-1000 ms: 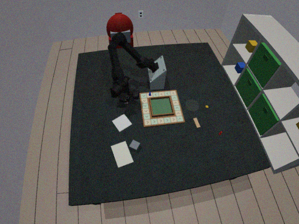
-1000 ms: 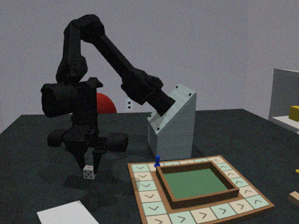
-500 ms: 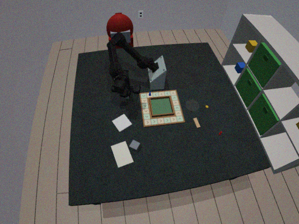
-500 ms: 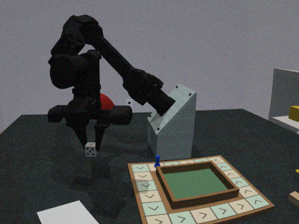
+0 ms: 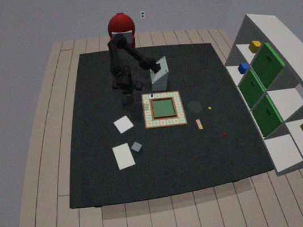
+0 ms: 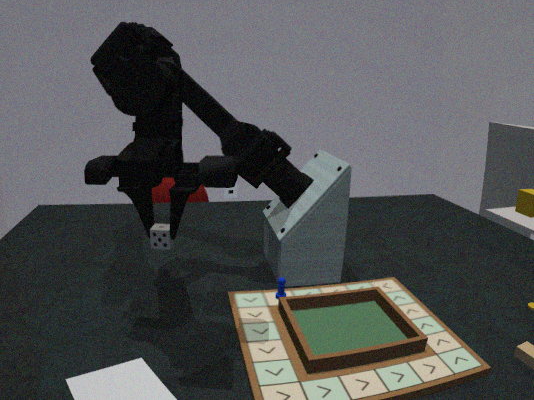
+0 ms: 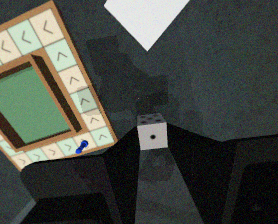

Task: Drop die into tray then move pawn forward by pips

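Right now the blue pawn is 5 cm behind my gripper tip, 17 cm to the left of it and 10 cm below it. The rest, counted from my gripper tip: grey cube 35 cm ahead, 2 cm to the left, 11 cm below; wooden block 22 cm ahead, 46 cm to the left, 12 cm below; white die right at my gripper tip.
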